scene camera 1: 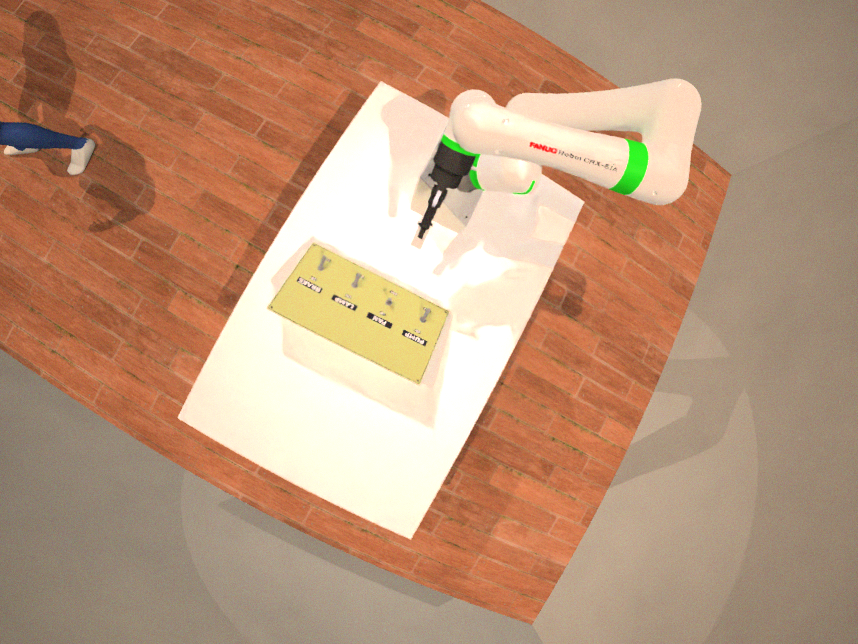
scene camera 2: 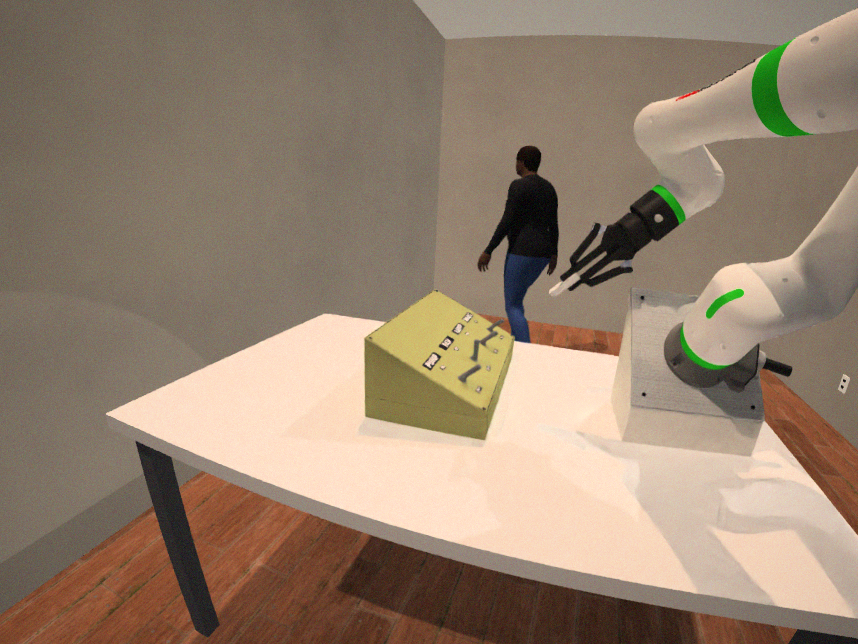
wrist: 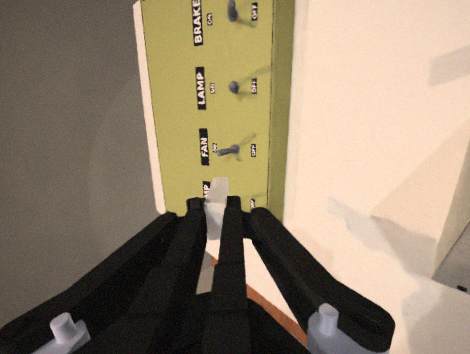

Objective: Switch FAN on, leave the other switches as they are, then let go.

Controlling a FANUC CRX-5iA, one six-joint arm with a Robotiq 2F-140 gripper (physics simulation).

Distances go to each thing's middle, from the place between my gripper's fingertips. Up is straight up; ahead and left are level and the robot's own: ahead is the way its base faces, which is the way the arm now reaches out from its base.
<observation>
The yellow-green switch panel [scene camera 2: 413, 364] lies 23 cm ahead of my hand, 18 cm below it and 3 cm to the right of it.
</observation>
